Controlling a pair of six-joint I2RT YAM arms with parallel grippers.
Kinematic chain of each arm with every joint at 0, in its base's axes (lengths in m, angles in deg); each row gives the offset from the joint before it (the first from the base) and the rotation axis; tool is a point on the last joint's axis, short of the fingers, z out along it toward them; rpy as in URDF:
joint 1: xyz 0 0 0.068 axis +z
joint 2: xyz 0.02 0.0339 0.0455 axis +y
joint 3: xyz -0.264 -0.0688 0 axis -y
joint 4: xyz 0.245 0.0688 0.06 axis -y
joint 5: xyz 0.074 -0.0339 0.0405 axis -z
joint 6: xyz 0.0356 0 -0.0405 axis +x
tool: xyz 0 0 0 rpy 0 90 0
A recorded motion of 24 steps. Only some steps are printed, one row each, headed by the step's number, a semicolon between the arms.
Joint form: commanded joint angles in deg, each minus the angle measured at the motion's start. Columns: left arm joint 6, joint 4, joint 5, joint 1, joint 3, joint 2; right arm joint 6, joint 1, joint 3, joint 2, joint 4, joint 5.
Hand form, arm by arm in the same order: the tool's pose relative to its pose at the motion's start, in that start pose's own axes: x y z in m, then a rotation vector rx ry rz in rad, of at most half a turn. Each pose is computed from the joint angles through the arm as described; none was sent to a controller.
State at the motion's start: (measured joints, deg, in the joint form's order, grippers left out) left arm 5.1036 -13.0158 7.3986 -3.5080 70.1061 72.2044; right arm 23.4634 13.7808 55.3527 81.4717 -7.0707 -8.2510
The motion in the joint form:
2: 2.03 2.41 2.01 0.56 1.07 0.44; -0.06 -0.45 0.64 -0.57 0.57 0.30
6: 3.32 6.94 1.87 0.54 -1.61 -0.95; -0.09 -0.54 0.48 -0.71 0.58 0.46
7: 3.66 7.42 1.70 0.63 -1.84 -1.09; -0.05 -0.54 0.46 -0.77 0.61 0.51
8: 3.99 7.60 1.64 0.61 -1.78 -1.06; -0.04 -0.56 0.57 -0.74 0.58 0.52
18: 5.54 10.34 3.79 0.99 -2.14 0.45; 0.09 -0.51 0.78 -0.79 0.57 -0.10
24: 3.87 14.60 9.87 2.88 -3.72 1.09; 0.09 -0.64 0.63 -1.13 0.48 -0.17
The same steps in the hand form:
2: -0.0092 0.0025 -0.0001 0.0198 -0.0553 0.0409; -0.0069 0.0007 -0.0042 -0.0016 -0.0335 -0.0013
6: -0.0068 0.0018 -0.0033 0.0104 -0.1108 0.0718; -0.0066 0.0000 -0.0048 0.0022 -0.0351 -0.0009
7: -0.0068 0.0023 -0.0038 0.0048 -0.1170 0.0783; -0.0067 0.0001 -0.0050 0.0025 -0.0365 -0.0004
8: -0.0074 0.0023 -0.0038 0.0033 -0.1205 0.0846; -0.0072 0.0002 -0.0051 0.0026 -0.0375 -0.0001
18: -0.0052 0.0040 0.0049 0.0303 -0.1396 0.1150; -0.0082 0.0014 -0.0056 -0.0097 -0.0368 0.0009
24: -0.0009 0.0106 0.0090 0.1007 -0.1827 0.0951; -0.0083 0.0009 -0.0072 -0.0098 -0.0389 0.0018

